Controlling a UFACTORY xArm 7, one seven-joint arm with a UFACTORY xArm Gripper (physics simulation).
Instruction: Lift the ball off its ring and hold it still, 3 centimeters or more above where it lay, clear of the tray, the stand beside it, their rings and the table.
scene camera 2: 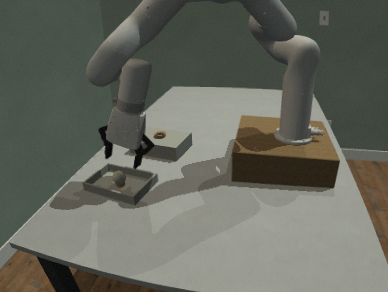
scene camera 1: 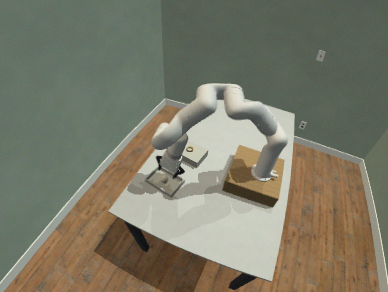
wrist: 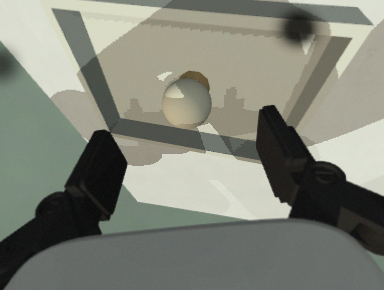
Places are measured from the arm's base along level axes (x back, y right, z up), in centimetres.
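Pixels of known places: gripper, between the fingertips: (scene camera 2: 122, 162) (scene camera 1: 167, 173) (wrist: 185, 137); arm's base, origin of its link: (scene camera 2: 293, 136) (scene camera 1: 261, 172).
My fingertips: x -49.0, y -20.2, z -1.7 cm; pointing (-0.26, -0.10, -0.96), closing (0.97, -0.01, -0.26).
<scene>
For each thing: its middle in the pictures, then the offset to it from my fingertips. Level surfaces: height alone.
- pale round ball, middle of its body: (wrist: 186, 104) (scene camera 2: 119, 177) (scene camera 1: 164, 178) dx -1.3, dy -1.2, dz -4.7 cm
- shallow grey tray, middle of its body: (wrist: 191, 92) (scene camera 2: 119, 181) (scene camera 1: 164, 180) dx -1.3, dy -1.2, dz -6.3 cm
- white table, height of its surface: dz -7.7 cm
The pale round ball (scene camera 1: 164, 179) (scene camera 2: 119, 178) (wrist: 187, 103) rests on its brown ring (scene camera 2: 120, 185) (wrist: 199, 78) inside the shallow grey tray (scene camera 1: 159, 188) (scene camera 2: 111, 193) (wrist: 89, 65). The ball hides part of this ring. My gripper (scene camera 1: 167, 172) (scene camera 2: 123, 161) (wrist: 185, 137) is open and empty, tilted, with its fingertips above the tray and higher than the ball. In the wrist view the ball lies beyond the fingertips, between their lines. The pale stand (scene camera 1: 194, 157) (scene camera 2: 172, 150) is beside the tray, with another brown ring (scene camera 1: 190, 151) (scene camera 2: 159, 137) on top.
The arm's base stands on a wooden block (scene camera 1: 250, 194) (scene camera 2: 285, 170) on the right side of the white table (scene camera 1: 225, 242) (scene camera 2: 250, 245). The tray's raised walls surround the ball. The stand is behind the tray in scene camera 2, near the gripper's right finger.
</scene>
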